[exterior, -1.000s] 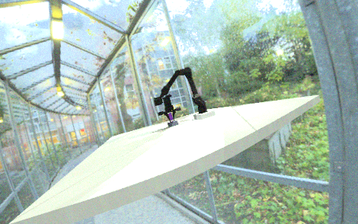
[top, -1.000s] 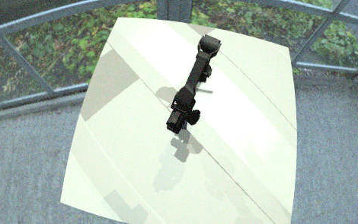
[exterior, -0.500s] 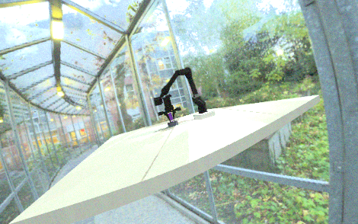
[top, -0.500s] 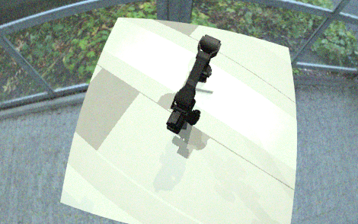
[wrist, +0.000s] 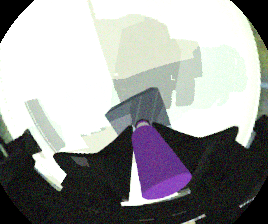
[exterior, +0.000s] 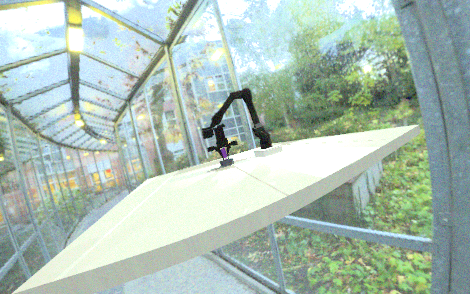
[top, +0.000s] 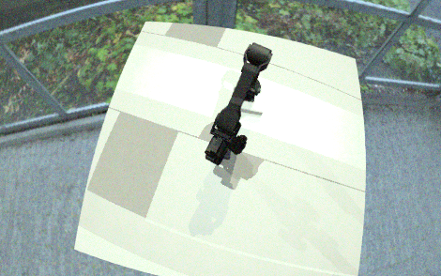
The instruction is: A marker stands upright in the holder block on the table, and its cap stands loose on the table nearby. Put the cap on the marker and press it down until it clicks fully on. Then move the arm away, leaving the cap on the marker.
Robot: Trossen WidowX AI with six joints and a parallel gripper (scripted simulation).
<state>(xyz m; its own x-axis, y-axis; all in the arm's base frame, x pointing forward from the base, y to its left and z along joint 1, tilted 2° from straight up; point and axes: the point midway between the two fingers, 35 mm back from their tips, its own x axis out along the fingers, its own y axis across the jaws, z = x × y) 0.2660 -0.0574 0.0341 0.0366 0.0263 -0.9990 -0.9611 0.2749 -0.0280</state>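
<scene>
Right now the holder block is 20 mm below my gripper tip. From my gripper tip the other things lie so: purple cap 50 mm above.
</scene>
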